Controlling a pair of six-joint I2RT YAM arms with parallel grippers.
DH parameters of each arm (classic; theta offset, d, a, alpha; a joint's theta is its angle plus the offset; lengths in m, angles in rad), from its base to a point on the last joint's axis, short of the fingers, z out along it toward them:
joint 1: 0 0.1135 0.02 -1.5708
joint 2: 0 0 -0.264 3.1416
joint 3: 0.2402 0 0.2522 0
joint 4: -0.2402 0 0.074 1.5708
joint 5: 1.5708 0 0 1.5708
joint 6: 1.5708 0.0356 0 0
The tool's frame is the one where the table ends.
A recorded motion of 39 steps. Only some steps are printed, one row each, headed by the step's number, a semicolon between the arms.
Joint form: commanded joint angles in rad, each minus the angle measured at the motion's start. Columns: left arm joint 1, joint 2, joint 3, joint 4, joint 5, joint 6; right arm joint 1, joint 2, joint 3, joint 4, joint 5, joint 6.
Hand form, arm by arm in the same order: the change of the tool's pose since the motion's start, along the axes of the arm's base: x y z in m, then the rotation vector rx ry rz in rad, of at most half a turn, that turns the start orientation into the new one. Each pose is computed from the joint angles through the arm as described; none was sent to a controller.
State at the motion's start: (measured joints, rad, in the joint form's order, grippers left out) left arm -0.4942 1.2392 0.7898 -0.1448 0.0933 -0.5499; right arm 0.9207 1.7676 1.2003 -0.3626 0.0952 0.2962
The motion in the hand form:
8: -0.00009 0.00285 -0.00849 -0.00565 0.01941 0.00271; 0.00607 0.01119 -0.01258 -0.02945 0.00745 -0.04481
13: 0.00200 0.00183 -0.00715 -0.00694 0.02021 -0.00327; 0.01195 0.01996 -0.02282 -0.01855 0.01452 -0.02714
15: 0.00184 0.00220 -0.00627 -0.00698 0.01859 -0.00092; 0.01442 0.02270 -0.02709 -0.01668 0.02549 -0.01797
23: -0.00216 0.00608 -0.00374 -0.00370 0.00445 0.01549; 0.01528 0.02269 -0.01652 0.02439 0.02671 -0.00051
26: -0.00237 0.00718 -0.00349 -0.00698 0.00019 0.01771; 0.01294 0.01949 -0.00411 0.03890 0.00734 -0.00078
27: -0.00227 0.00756 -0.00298 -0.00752 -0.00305 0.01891; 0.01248 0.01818 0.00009 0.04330 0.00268 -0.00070
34: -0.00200 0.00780 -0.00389 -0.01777 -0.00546 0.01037; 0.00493 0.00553 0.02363 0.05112 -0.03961 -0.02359
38: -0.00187 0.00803 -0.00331 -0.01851 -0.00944 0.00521; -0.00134 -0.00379 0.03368 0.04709 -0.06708 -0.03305
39: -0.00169 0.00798 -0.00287 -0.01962 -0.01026 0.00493; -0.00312 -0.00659 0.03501 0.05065 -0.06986 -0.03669
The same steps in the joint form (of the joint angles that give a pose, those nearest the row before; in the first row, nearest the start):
8: 0.0111 0.0048 -0.0265 0.0175 0.0149 -0.0069; 0.0087 0.0693 0.0421 -0.0051 0.0409 0.0368
13: 0.0122 0.0136 -0.0151 0.0146 0.0216 -0.0041; 0.0083 0.1191 0.0633 0.0292 0.0204 0.0291
15: 0.0129 0.0111 -0.0137 0.0121 0.0198 -0.0045; 0.0061 0.1390 0.0735 0.0343 0.0058 0.0257
23: 0.0168 -0.0170 -0.0254 0.0066 0.0041 -0.0037; 0.0015 0.1185 0.0821 0.0378 -0.0277 0.0232
26: 0.0203 -0.0213 -0.0291 0.0113 0.0056 -0.0038; 0.0018 0.0831 0.0809 0.0271 -0.0217 0.0200
27: 0.0217 -0.0227 -0.0290 0.0128 0.0052 -0.0028; 0.0008 0.0719 0.0820 0.0212 -0.0215 0.0185
34: 0.0248 -0.0223 -0.0351 0.0263 0.0194 -0.0030; -0.0001 -0.0135 0.0636 -0.0143 0.0151 0.0181
38: 0.0265 -0.0233 -0.0347 0.0282 0.0244 0.0017; 0.0005 -0.0669 0.0378 -0.0278 0.0405 0.0106
39: 0.0267 -0.0231 -0.0333 0.0282 0.0252 0.0015; 0.0000 -0.0813 0.0256 -0.0258 0.0425 0.0129

